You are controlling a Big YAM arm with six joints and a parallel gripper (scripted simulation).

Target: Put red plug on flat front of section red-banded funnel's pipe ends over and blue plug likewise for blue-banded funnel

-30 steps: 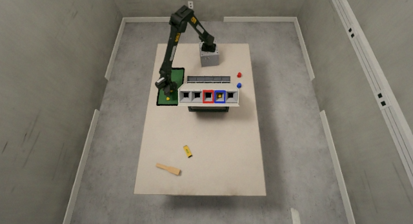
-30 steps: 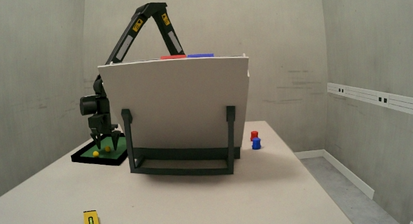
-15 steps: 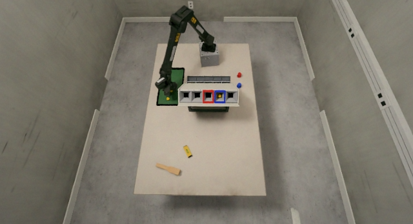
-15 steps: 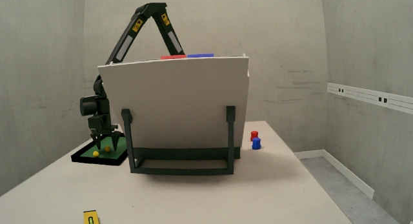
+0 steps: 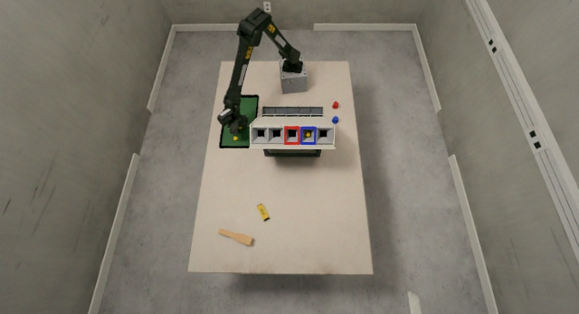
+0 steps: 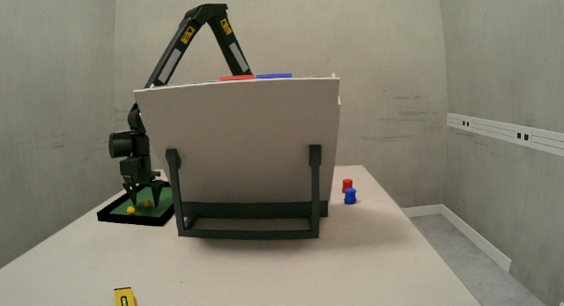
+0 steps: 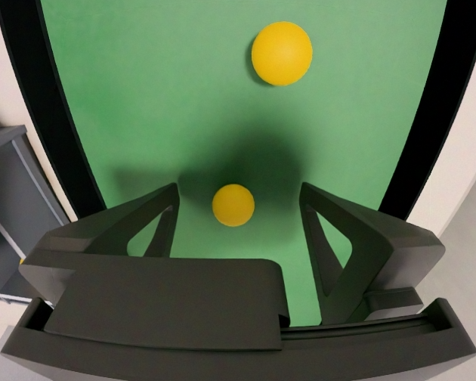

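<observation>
Now: hand 60 mm past the green marble tray, 20 mm to the left of it and 10 mm above it. Round my hand: blue band (430 mm to the left, 300 mm above, 140 mm ahead); cover (330 mm to the left, 190 mm above, 10 mm ahead); red band (360 mm to the left, 300 mm above, 150 mm ahead).
</observation>
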